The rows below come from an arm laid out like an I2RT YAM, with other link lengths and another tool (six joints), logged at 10 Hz.
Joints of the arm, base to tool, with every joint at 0 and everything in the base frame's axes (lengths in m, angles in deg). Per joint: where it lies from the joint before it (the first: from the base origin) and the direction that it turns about. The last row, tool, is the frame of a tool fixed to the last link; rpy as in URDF.
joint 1: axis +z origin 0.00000 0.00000 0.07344
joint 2: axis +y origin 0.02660 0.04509 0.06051
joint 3: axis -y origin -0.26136 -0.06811 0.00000
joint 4: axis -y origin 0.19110 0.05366 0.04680
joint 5: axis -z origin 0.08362 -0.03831 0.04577
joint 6: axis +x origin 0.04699 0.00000 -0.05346
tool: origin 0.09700 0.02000 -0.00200 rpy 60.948 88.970 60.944
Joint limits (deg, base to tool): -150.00..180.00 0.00..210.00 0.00..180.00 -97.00..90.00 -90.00..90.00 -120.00..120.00
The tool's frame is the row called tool.
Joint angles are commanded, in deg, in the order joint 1, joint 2, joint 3, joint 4, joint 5, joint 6. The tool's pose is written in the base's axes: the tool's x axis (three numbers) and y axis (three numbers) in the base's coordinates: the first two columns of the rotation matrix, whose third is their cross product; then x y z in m. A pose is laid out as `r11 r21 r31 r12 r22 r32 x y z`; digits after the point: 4 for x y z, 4 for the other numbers.
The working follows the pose.
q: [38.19, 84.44, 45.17, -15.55, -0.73, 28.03]
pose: -0.8602 -0.0611 -0.5063 -0.2354 0.9283 0.2878 0.2356 0.2016 0.1235
Where each joint sits with the arm in this pose, in the base's axes (m; each line is computed from the numbers above, not from the rounded line before):
joint 1: 0.0000 0.0000 0.0734
joint 2: -0.0070 0.0519 0.1340
joint 3: 0.0152 -0.0173 0.3941
joint 4: 0.1216 0.1347 0.3093
joint 5: 0.2126 0.1575 0.2674
joint 6: 0.1991 0.1477 0.1982
the tool: 0.2356 0.2016 0.1235

